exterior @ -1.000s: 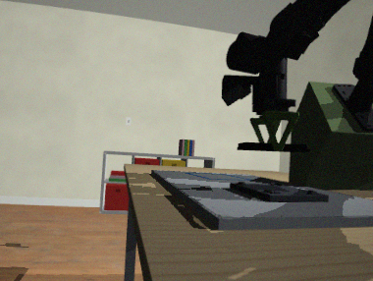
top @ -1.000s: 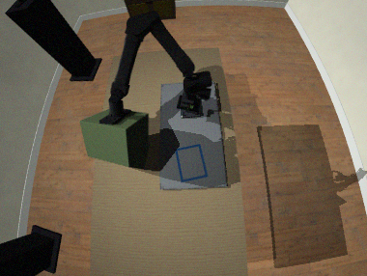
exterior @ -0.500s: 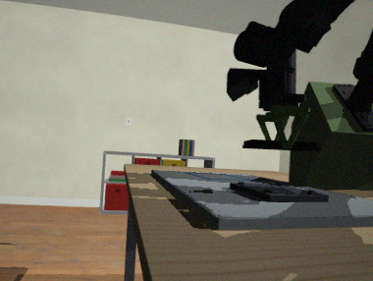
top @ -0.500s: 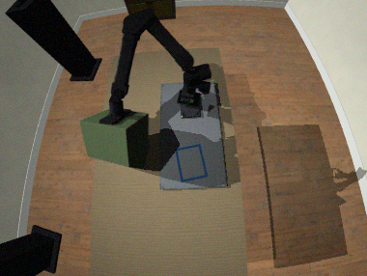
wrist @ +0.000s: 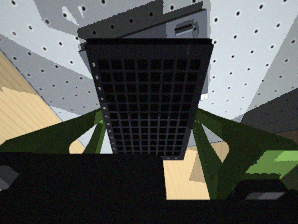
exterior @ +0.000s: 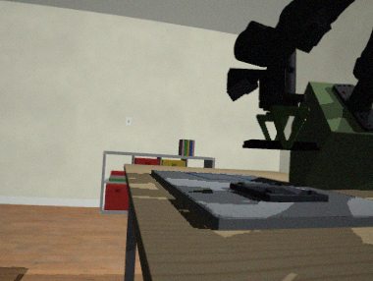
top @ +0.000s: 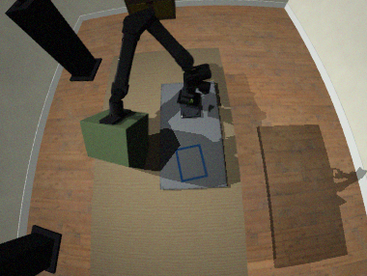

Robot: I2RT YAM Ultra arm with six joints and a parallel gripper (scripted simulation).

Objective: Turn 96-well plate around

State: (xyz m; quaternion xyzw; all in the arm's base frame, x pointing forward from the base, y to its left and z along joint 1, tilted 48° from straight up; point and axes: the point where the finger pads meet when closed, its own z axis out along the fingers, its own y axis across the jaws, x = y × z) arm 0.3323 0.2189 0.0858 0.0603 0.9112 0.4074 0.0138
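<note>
Right now the black 96-well plate is right at my hand. From my hand the other things lie so: plate nest N1 (90 mm below).
</note>
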